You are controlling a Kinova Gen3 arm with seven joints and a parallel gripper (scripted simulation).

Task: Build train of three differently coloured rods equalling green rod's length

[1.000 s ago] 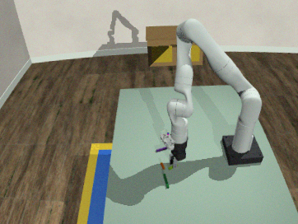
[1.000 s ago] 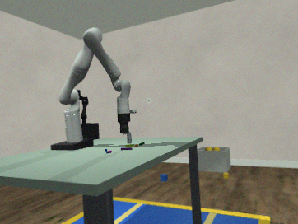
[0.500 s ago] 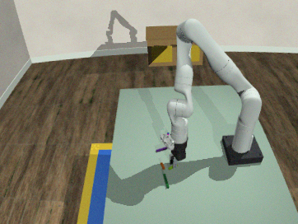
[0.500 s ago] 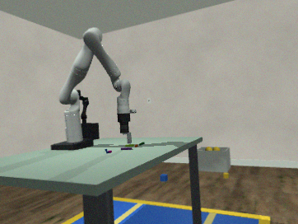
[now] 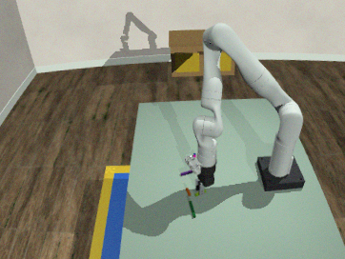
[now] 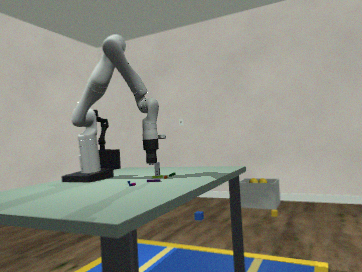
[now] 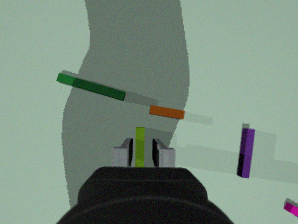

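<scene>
Right now the lime rod is 2 cm below my hand. From my hand the other things lie so: orange rod: 5 cm ahead, 2 cm below, 1 cm to the right; purple rod: 12 cm to the right, 5 cm ahead, 2 cm below; green rod: 9 cm to the left, 4 cm ahead, 2 cm below.
</scene>
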